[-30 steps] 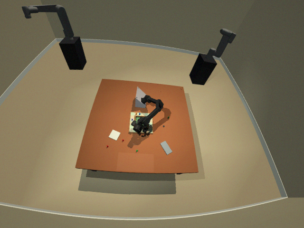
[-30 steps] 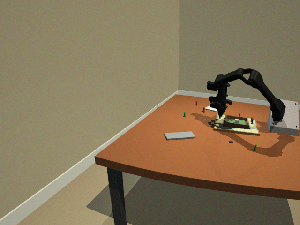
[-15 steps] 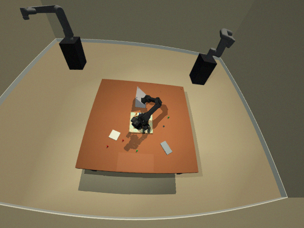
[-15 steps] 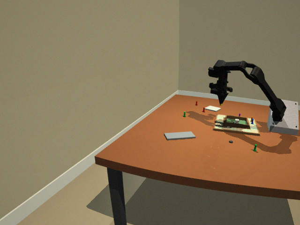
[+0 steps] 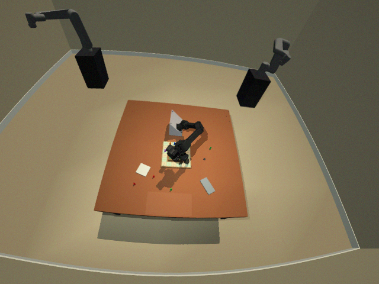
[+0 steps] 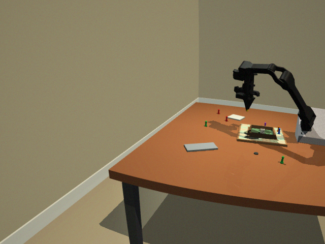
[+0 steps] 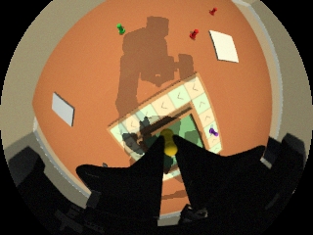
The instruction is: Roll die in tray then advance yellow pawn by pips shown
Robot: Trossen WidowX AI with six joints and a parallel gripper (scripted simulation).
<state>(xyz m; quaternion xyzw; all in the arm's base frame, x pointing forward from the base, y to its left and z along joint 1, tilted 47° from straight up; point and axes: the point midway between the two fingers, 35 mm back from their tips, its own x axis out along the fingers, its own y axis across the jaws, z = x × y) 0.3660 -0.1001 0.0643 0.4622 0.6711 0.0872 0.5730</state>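
The white die lies 100 mm behind my gripper tip, 20 mm to the left of it and 110 mm below it. The rest, counted from my gripper tip: purple pawn (130 mm behind, 100 mm to the right, 110 mm below); green tray (100 mm behind, 10 mm to the left, 130 mm below); yellow pawn (10 mm above).
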